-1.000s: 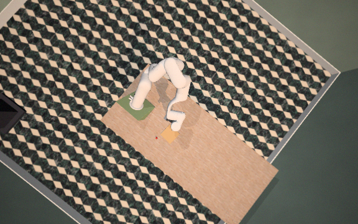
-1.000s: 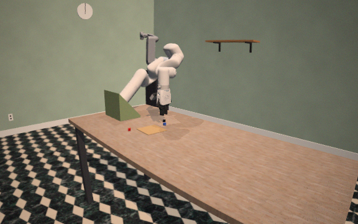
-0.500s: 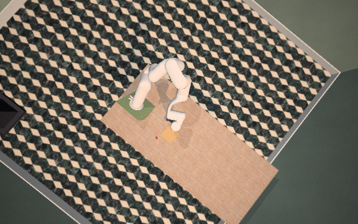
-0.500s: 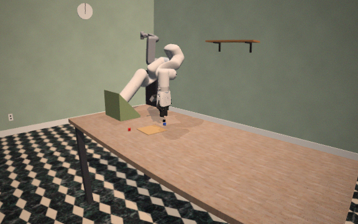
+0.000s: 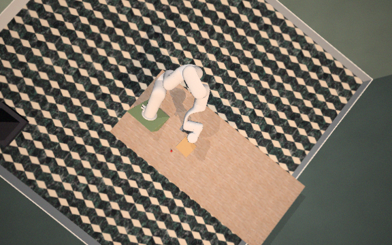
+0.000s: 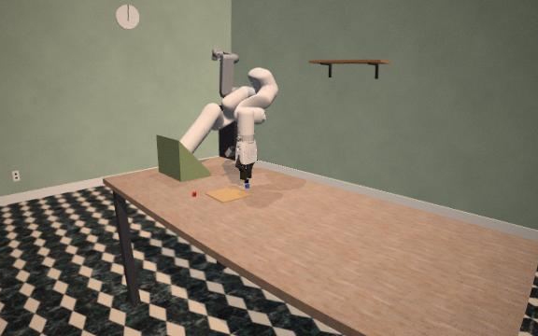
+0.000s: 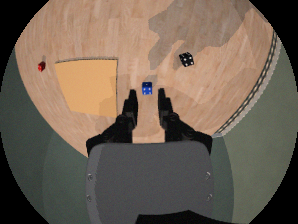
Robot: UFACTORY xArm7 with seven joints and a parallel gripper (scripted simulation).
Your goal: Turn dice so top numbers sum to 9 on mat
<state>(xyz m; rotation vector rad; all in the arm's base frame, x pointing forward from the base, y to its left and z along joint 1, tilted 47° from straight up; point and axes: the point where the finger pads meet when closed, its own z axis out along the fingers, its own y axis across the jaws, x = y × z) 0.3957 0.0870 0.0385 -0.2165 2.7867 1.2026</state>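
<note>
Now: hand 50 mm above the blue die and 10 mm short of it. Also, from my hand: black die: 50 mm to the left, 50 mm below, 50 mm behind; then tan mat: 120 mm to the right, 60 mm below, 30 mm ahead; then red die: 240 mm to the right, 60 mm behind, 50 mm below.
</note>
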